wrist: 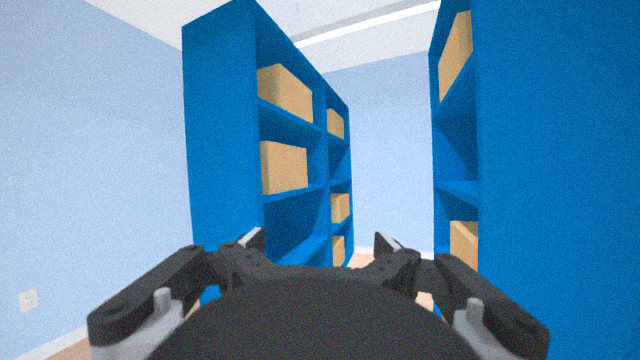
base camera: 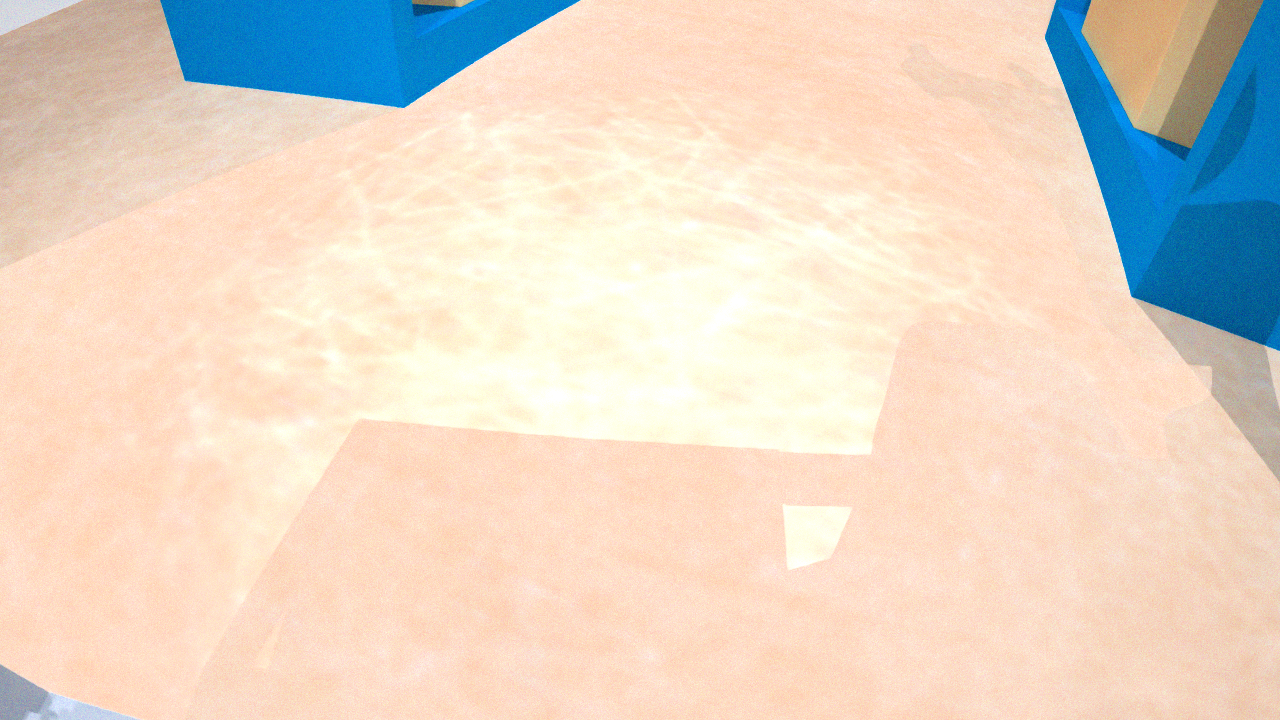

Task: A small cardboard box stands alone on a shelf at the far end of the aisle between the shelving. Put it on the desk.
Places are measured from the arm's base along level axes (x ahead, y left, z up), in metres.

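Where they show: gripper, fingertip midpoint: [wrist: 319,241].
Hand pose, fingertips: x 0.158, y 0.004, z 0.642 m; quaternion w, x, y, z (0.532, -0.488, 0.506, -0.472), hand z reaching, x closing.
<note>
After its pixels a point has its place.
My gripper [wrist: 319,241] @(x 0.158, y 0.004, z 0.642 m) is open and empty in the wrist view, its two fingers wide apart, and it faces the aisle between two blue shelving units. The left shelving unit [wrist: 220,130] @(x 0.917, y 0.502, z 0.915 m) [base camera: 286,49] @(x 0.916, y 0.497, z -0.332 m) carries several cardboard boxes on its shelves. The right shelving unit [wrist: 555,150] @(x 0.530, y -0.616, z 0.727 m) [base camera: 1208,259] @(x 0.569, y -0.503, z -0.331 m) stands near on the right and also holds boxes. I cannot tell a small box standing alone on a shelf at the far end of the aisle. The desk does not show in either view.
A light blue wall [wrist: 392,150] @(x 2.446, y -0.784, z 0.917 m) closes the far end of the aisle. Another wall [wrist: 100,165] @(x 1.328, y 1.715, z 0.824 m) with a socket [wrist: 28,300] @(x 0.939, y 1.845, z 0.003 m) runs along the left. The tan floor [base camera: 581,268] @(x 0.554, y 0.066, z -0.397 m) leads between the units in the base camera view, with shadows across its near part.
</note>
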